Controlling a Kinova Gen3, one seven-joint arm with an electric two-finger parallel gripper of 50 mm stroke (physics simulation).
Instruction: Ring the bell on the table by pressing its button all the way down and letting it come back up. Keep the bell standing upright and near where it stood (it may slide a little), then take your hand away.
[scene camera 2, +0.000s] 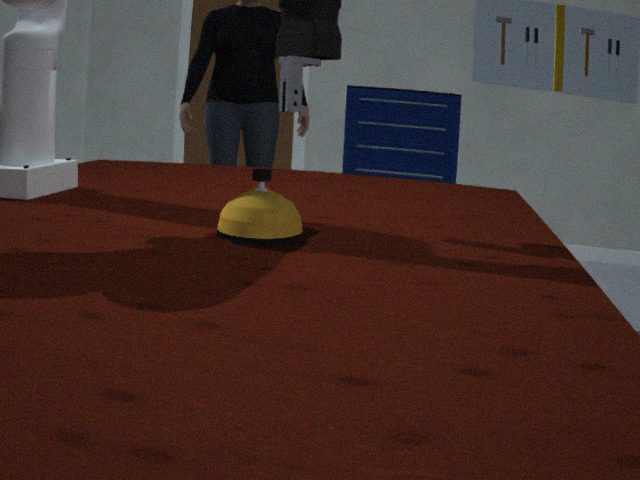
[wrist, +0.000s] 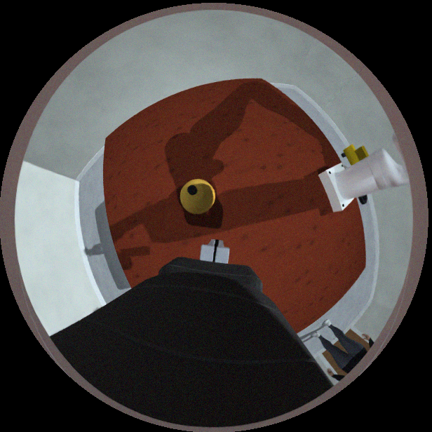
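Where they show: gripper, fingertip midpoint: (scene camera 2: 290, 111); arm's base at its link origin: (scene camera 2: 26, 162).
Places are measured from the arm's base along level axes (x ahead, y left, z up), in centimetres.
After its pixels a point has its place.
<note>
The bell has a yellow dome (scene camera 2: 260, 212) {x 40.5, y -25.7, z -1.3 cm} (wrist: 201, 200) on a dark base and stands upright on the reddish-brown table (scene camera 2: 310, 361) {x 46.3, y -50.4, z -4.3 cm} (wrist: 280, 150). Its black button (scene camera 2: 261, 175) {x 40.2, y -23.2, z 1.8 cm} (wrist: 192, 190) stands up on a short pale stem, clear of the dome. My gripper (scene camera 2: 290, 110) {x 41.7, y -11.1, z 7.9 cm} (wrist: 215, 247) is shut, with its fingertips together and nothing between them. It points down above the table, higher than the button and a little to its right in the scene view. In the wrist view the bell lies just beyond the fingertips, to the upper left. A gap separates fingers and button.
The arm's white base (scene camera 2: 38, 180) {x 5.3, y -5.4, z -1.9 cm} (wrist: 336, 189) stands on the table, at the left in the scene view and at the right in the wrist view. A person (scene camera 2: 242, 56) and a blue drawer cabinet (scene camera 2: 402, 135) are behind the table. Dark shadows of the arm lie around the bell.
</note>
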